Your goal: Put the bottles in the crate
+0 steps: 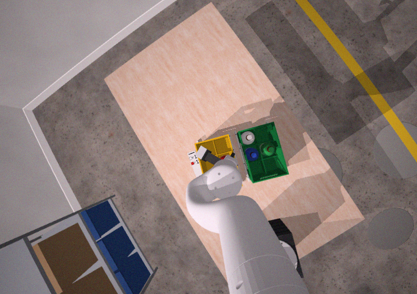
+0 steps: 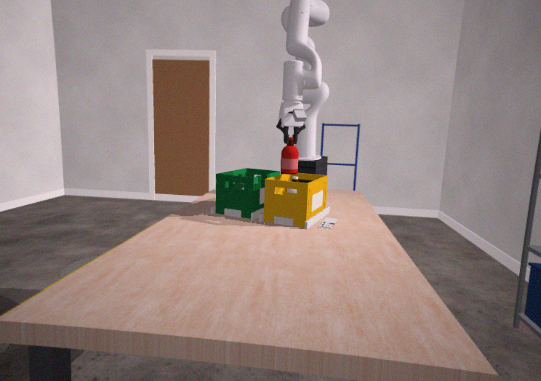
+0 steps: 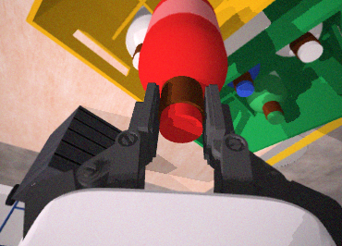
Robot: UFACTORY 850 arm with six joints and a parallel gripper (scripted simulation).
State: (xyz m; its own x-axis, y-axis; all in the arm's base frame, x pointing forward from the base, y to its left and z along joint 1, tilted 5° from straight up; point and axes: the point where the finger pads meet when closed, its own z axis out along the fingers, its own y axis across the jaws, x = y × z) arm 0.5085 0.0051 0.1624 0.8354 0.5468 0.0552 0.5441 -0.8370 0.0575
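Now: hand 70 mm above the red-label bottle. From my hand the other things lie so: blue-label bottle (30 mm behind, 140 mm to the right, 250 mm below); then yellow crate (10 mm ahead, 40 mm to the left, 250 mm below); then green crate (40 mm behind, 190 mm to the right, 250 mm below).
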